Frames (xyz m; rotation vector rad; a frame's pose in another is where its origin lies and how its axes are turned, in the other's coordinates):
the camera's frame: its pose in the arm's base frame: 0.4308 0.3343 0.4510 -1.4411 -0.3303 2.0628
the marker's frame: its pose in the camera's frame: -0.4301 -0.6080 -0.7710 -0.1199 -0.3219 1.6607
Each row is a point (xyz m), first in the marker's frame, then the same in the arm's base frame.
Working: the marker's frame: its pose in the arm's base frame: 1.4364 0.4598 0.8004 0.8905 -0.5828 -2.0112

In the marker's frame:
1: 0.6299 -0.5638 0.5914
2: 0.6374 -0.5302 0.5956
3: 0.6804 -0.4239 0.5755
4: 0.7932 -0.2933 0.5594
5: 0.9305 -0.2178 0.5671
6: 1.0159 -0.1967 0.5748
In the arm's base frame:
1: 0.4483 0.2802 0.5642
2: 0.4592 0.2561 0.5866
3: 0.5116 0.1611 0.6290
4: 0.5457 -0.0051 0.6641
5: 0.5239 -0.1604 0.6682
6: 0.4950 -0.2429 0.6553

